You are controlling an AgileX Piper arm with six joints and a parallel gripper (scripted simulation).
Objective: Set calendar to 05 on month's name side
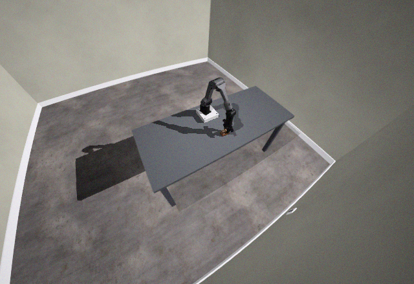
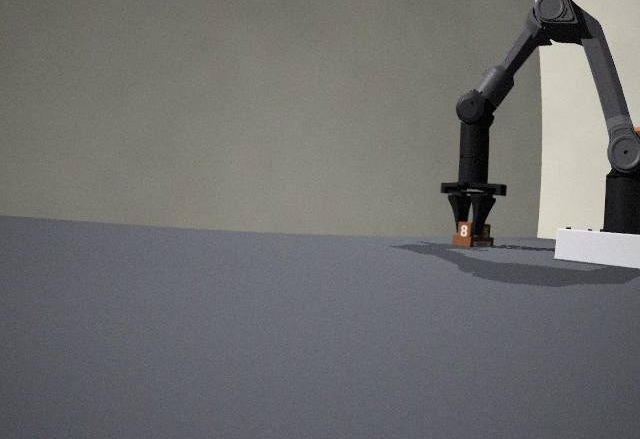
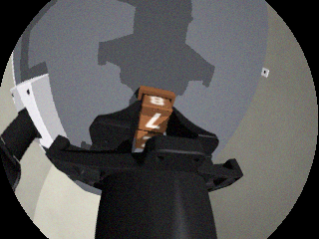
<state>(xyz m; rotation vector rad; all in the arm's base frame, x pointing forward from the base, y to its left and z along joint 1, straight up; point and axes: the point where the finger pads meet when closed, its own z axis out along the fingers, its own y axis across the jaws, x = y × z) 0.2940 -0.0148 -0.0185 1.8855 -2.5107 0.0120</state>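
The brown calendar tray lies 10 mm behind my hand, 20 mm to the right of it and 20 mm below it. From my hand the other things lie so: cube (10 mm behind, 30 mm to the right).
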